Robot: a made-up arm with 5 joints.
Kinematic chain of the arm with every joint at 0, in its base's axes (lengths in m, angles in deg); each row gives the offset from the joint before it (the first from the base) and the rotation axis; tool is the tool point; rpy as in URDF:
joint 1: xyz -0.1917 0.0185 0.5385 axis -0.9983 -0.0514 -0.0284
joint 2: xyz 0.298 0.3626 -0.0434 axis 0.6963 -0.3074 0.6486
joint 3: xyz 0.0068 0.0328 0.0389 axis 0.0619 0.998 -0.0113
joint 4: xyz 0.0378 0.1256 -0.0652 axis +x
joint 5: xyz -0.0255 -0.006 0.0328 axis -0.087 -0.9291 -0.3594
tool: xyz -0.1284 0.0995 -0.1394 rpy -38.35 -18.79 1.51
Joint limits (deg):
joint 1: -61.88..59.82
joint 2: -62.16..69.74
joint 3: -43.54..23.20
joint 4: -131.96..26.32
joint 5: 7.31..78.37
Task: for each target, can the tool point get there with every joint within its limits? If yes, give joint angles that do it. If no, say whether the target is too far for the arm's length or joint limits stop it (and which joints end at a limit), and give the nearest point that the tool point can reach.
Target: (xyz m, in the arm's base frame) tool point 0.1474 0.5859 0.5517
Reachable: yes | joints -9.48 59.01 -34.16 -63.08 25.95
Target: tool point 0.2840 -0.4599 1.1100
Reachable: no: joint limits stop it (at a limit: joint 1, joint 2, joint 3, joint 4, joint 5) | nearest point 0.0598 0.0757 1.1248 | short by 0.581 m
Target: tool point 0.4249 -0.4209 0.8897
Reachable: no: joint limits stop it (at a limit: joint 1, joint 2, joint 3, joint 4, joint 5) | nearest point 0.1886 0.0948 0.9005 | short by 0.567 m
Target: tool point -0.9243 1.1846 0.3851
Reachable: no: too far | nearest point -0.1461 0.5926 0.4768 | short by 0.982 m
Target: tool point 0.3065 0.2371 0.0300
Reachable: yes | joints 49.43 3.32 -36.15 -25.55 43.04
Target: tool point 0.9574 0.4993 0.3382
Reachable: no: too far | nearest point 0.4055 0.4655 0.3255 | short by 0.553 m
